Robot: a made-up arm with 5 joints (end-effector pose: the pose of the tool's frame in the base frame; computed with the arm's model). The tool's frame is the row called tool. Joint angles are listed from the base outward.
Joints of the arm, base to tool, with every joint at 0 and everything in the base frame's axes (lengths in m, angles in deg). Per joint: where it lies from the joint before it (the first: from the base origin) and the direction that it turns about. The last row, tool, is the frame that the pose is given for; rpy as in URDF.
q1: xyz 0 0 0.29 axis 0 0 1
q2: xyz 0 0 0 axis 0 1 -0.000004
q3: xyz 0.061 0 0.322 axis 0 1 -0.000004
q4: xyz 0.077 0 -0.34 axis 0 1 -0.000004
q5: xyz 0.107 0 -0.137 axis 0 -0.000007 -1
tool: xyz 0 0 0 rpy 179.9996 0 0
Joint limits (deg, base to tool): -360..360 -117.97..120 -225..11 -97..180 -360..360
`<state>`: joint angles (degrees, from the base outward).
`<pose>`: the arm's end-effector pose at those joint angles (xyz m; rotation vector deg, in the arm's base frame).
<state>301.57 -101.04 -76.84 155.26 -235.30</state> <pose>-0.1260 0.2050 0.5455 4.52 165.33 -27.70</pose>
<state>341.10 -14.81 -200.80 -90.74 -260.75</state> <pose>-0.3130 0.1072 0.6811 70.06 -116.95 -52.67</pose>
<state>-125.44 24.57 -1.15 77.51 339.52</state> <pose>0.0173 0.0244 0.1358 -48.77 63.52 28.43</pose>
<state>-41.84 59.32 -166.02 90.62 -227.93</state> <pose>0.5605 -0.5019 0.4713 -8.91 167.56 -16.73</pose>
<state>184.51 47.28 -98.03 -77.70 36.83</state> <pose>-0.6288 -0.0496 0.4771 -14.65 -50.54 38.47</pose>
